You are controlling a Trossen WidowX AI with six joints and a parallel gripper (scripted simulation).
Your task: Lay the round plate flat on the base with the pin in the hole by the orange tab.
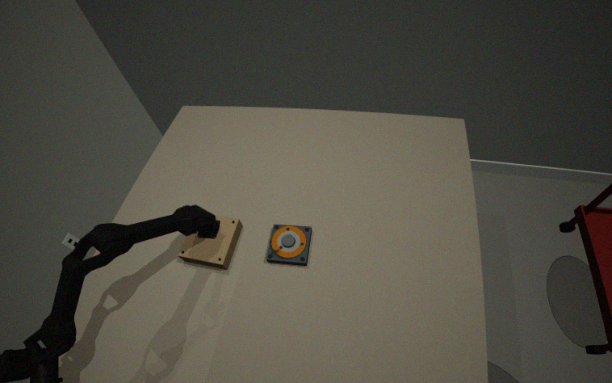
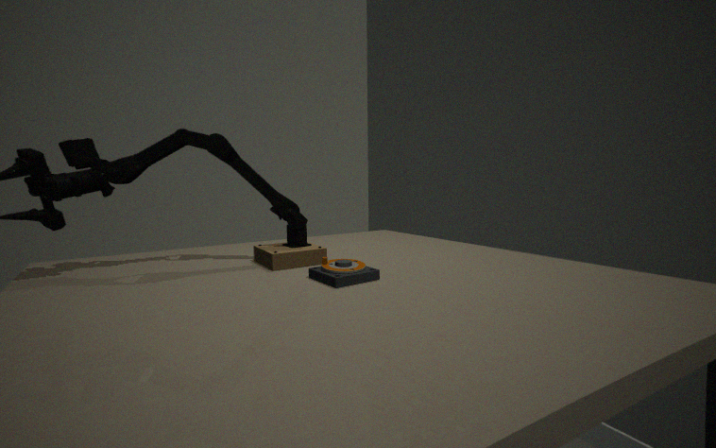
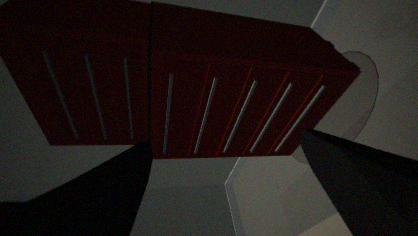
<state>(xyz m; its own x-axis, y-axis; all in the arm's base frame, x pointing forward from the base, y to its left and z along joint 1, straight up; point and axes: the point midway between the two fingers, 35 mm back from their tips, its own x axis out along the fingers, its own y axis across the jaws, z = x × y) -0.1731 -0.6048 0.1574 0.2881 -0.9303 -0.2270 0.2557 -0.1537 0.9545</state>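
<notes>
Now: gripper tip 430 mm short of the base, 610 mm to the right of it and 170 mm above it.
</notes>
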